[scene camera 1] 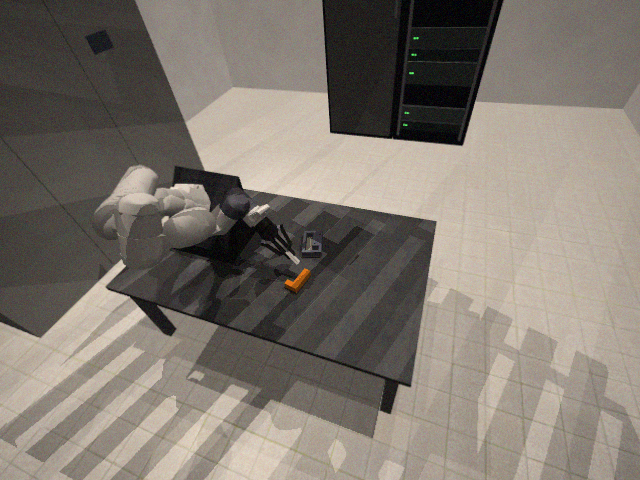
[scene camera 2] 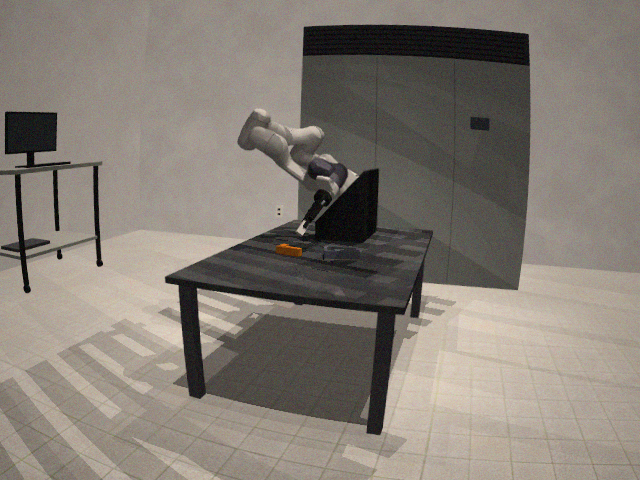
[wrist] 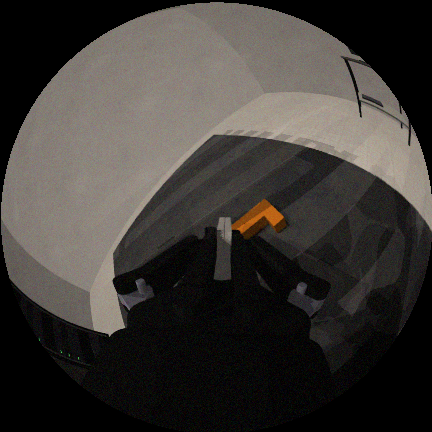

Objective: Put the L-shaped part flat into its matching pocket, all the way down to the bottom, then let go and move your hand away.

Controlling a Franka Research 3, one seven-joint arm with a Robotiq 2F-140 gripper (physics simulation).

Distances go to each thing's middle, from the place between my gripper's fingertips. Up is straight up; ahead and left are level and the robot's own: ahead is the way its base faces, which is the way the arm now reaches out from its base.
My gripper is now 70 mm above the orange L-shaped part point(wrist: 262, 213) and 40 mm to the left of it.
